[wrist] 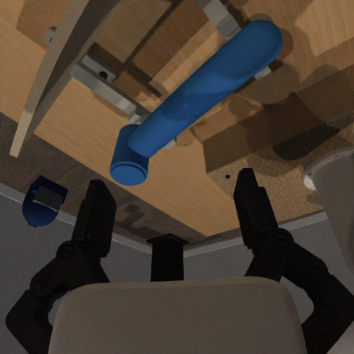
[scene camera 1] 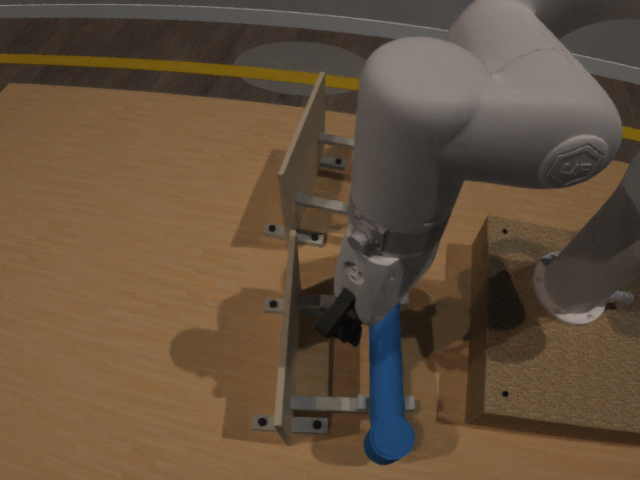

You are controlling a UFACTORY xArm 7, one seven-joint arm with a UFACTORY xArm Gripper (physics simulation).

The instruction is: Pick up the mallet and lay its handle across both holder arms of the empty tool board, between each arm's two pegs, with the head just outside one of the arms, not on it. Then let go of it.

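Places are measured from the arm's base along level axes (x left, y back, z up), in metres.
Where they show: arm's base, link origin: (scene camera 1: 568,288).
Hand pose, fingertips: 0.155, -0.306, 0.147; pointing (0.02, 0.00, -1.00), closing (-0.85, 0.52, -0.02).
Note:
Each offset is from my fingertips to the centre of the thing, as dx, dy, dz. "spot": to the spot under its first point.
The blue mallet {+0.011, +0.032, -0.139} (scene camera 1: 386,372) (wrist: 192,97) lies with its handle across both holder arms of the near tool board {+0.003, -0.044, -0.144} (scene camera 1: 290,351) (wrist: 42,95), between the pegs that show. Its head {spot: +0.119, +0.048, -0.095} (scene camera 1: 390,439) (wrist: 129,157) is just outside the front holder arm (scene camera 1: 325,403) (wrist: 100,87), not on it. The far tool board {-0.310, -0.096, -0.135} (scene camera 1: 305,155) holds no tool on the parts that show; its holder arms (scene camera 1: 336,140) (scene camera 1: 321,203) are partly hidden by the robot arm. My gripper (scene camera 1: 338,322) (wrist: 171,186) is open and empty, above and apart from the mallet; its fingers are mostly hidden in the scene view.
A speckled brown block (scene camera 1: 558,372) (wrist: 270,185) carrying a round white base (scene camera 1: 568,304) stands right of the boards. The robot arm (scene camera 1: 413,155) hangs over the area between the boards and that block. A blue object (wrist: 42,202) shows beyond the table edge.

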